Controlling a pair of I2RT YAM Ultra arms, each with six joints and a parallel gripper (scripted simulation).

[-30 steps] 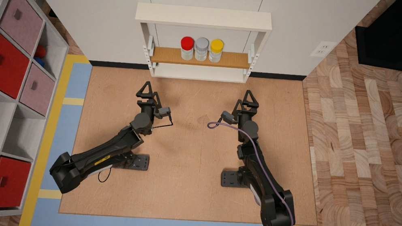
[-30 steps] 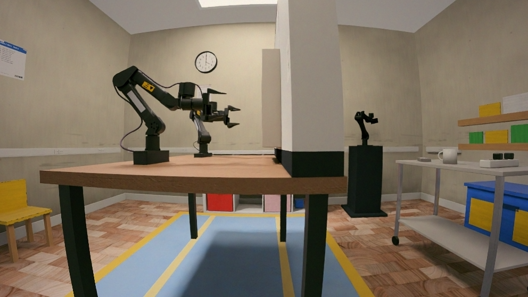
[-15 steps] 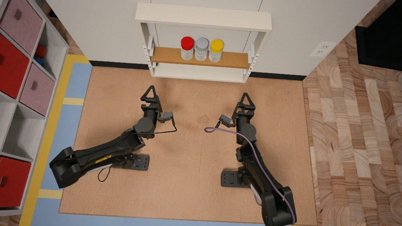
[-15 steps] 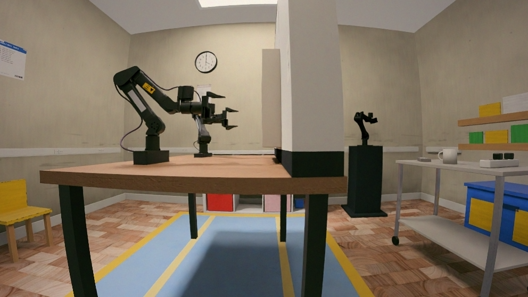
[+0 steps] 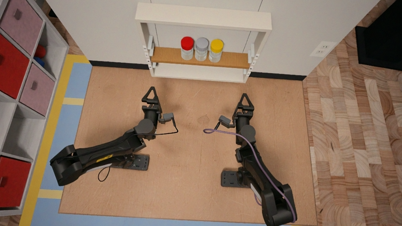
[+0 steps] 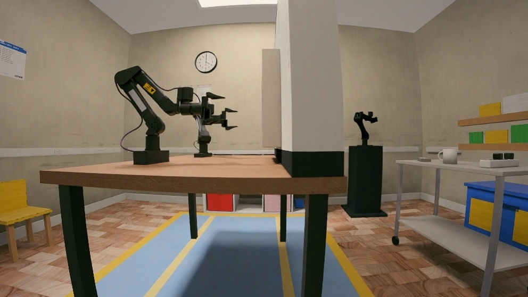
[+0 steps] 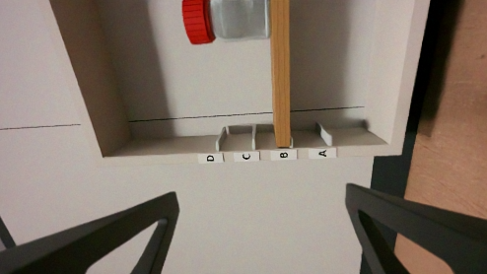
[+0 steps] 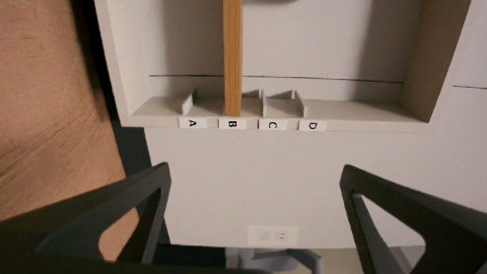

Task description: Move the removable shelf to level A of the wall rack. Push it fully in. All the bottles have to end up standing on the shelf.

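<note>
Right now my right hand is 20 cm short of the yellow-capped bottle, 15 cm to the right of it and 3 cm below it. The rest, counted from my right hand: shelf board 21 cm to the left, 19 cm ahead, 2 cm below; then wall rack 21 cm to the left, 19 cm ahead, 4 cm above; then grey-capped bottle 21 cm to the left, 19 cm ahead, 3 cm above.
Right now the red-capped bottle is 23 cm ahead of my left hand, 10 cm to the right of it and 3 cm above it. Also, from my left hand: shelf board: 23 cm ahead, 17 cm to the right, 3 cm below; then wall rack: 23 cm ahead, 17 cm to the right, 3 cm above; then grey-capped bottle: 23 cm ahead, 17 cm to the right, 3 cm above.
</note>
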